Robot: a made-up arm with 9 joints. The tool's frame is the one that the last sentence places.
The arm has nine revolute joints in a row. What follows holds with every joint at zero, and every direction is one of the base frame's.
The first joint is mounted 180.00 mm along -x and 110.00 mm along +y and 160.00 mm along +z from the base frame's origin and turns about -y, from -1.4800 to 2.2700 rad.
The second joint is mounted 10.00 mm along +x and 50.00 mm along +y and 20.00 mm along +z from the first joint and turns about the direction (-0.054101, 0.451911, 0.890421), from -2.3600 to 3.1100 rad.
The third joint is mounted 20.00 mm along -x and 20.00 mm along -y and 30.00 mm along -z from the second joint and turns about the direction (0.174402, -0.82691, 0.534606), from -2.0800 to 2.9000 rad.
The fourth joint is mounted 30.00 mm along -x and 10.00 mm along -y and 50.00 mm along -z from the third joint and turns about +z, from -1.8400 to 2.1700 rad.
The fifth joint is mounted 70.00 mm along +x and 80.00 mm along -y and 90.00 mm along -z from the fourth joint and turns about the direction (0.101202, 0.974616, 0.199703), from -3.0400 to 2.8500 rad.
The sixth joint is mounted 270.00 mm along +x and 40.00 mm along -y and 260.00 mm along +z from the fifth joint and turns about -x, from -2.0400 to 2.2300 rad.
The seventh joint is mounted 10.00 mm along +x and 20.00 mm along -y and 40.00 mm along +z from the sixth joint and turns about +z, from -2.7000 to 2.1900 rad.
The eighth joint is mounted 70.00 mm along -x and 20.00 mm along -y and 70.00 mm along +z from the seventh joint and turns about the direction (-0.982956, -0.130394, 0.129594), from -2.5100 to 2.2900 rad.
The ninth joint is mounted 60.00 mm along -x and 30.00 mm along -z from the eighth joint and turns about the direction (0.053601, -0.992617, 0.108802), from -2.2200 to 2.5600 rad.
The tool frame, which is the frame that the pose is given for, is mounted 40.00 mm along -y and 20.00 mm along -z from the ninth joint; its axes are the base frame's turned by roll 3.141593, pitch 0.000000 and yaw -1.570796 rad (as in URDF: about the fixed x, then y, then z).
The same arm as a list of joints. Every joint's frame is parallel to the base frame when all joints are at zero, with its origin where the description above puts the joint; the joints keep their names.
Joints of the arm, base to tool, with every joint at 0 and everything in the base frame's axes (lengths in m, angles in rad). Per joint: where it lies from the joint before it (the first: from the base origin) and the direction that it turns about. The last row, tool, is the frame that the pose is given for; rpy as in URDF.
joint 1: axis 0 -1 0 xyz -0.18 0.11 0.16
joint 2: axis -0.054101 0.451911 0.890421 xyz 0.01 0.05 0.02
joint 3: axis 0.174402 -0.82691 0.534606 xyz -0.02 -0.02 -0.03
joint 4: axis 0 0 1 xyz -0.03 -0.01 -0.05
joint 5: axis 0.101202 0.974616 0.199703 xyz 0.07 -0.08 -0.09
joint 6: axis -1 0 0 xyz 0.27 -0.04 0.26
joint 7: axis 0 0 1 xyz 0.01 -0.02 0.04
joint 8: axis -0.982956 -0.130394 0.129594 xyz -0.07 -0.02 0.07
joint 9: axis 0.053601 -0.992617 0.108802 xyz -0.06 0 -0.03
tool: xyz 0 -0.04 -0.02 rpy -3.1416 0 -1.5708
Joint limits (rad, base to tool): -1.48..2.27 -2.36..3.11 -2.08..2.9 -1.84..2.17 -3.04..2.85 -2.04..2.23 -2.7..2.19 -2.51..2.29 -2.22..2.56

